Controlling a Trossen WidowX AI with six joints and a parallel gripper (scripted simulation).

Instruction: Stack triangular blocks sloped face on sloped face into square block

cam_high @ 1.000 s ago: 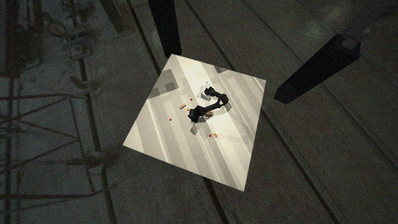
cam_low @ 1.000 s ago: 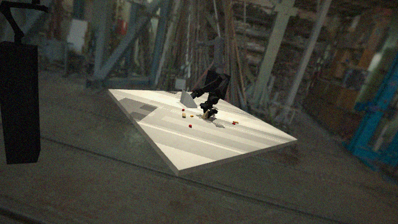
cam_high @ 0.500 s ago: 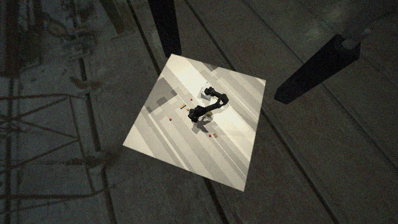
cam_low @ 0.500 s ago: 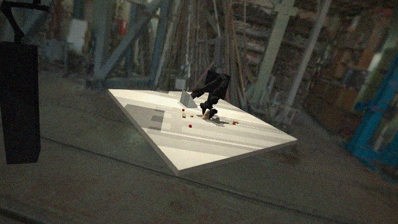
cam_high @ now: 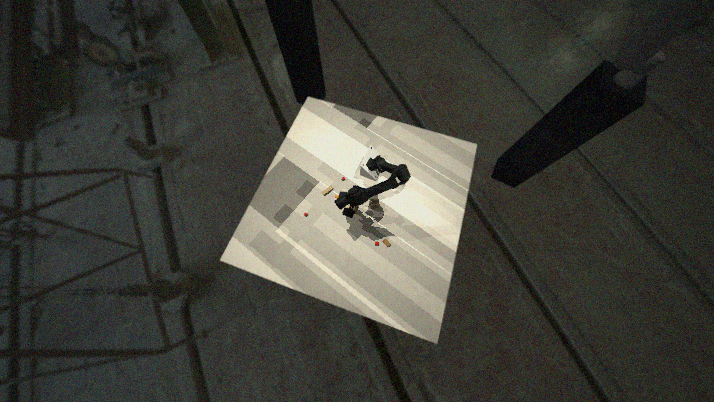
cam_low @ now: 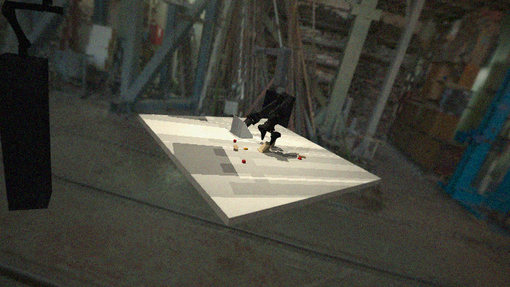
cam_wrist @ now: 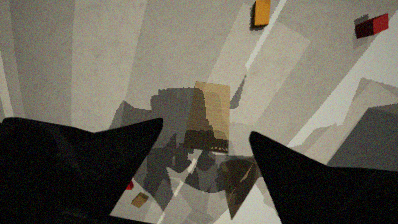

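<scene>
Right now my gripper tip is 10 mm to the right of the brown wooden triangular block and 50 mm above it. Round my gripper tip: small yellow block 20 mm behind, 130 mm to the right, 60 mm below; then tan block 30 mm behind, 210 mm to the right, 60 mm below.
</scene>
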